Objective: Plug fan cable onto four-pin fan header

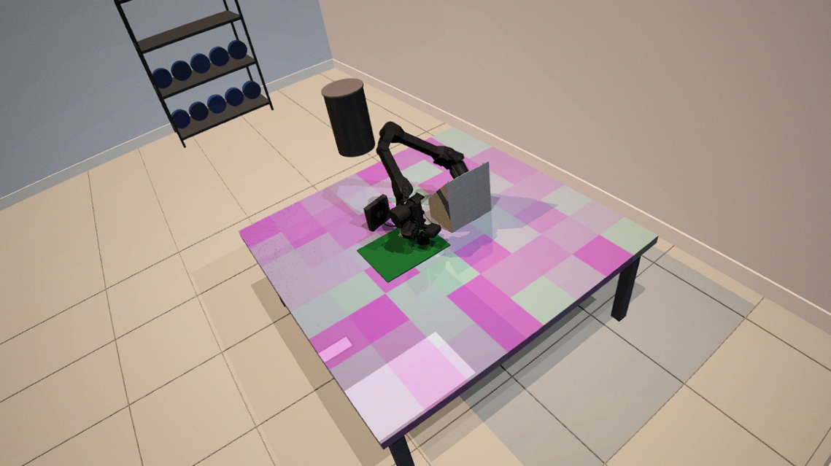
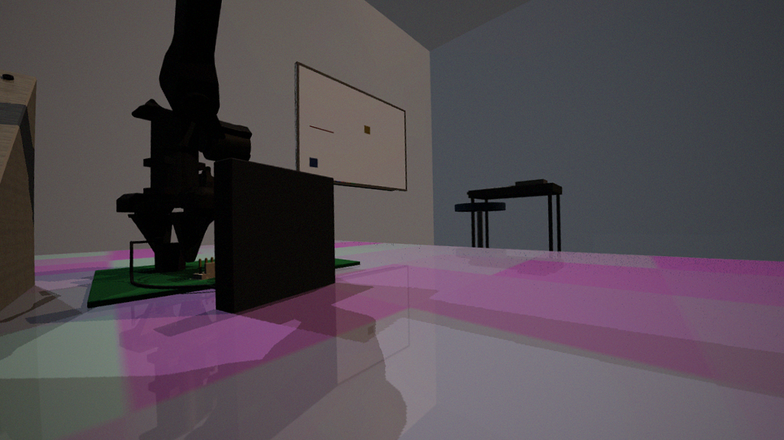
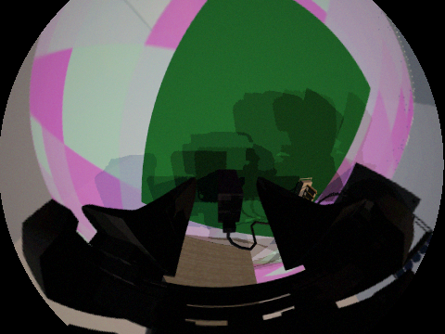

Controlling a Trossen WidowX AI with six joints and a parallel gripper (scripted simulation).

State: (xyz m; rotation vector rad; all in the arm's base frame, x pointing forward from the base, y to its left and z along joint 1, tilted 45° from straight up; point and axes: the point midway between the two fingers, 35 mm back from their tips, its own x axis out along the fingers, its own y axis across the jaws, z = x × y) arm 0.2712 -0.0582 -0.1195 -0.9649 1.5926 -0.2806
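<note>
Now: the tan four-pin header 100 mm to the right of my gripper tip, 20 mm below it and 20 mm ahead of it. The rest, counted from my gripper tip: fan plug 10 mm behind, 10 mm above; green board 70 mm ahead, 30 mm to the right, 30 mm below; black fan 220 mm to the right, 60 mm ahead, 40 mm above.
</note>
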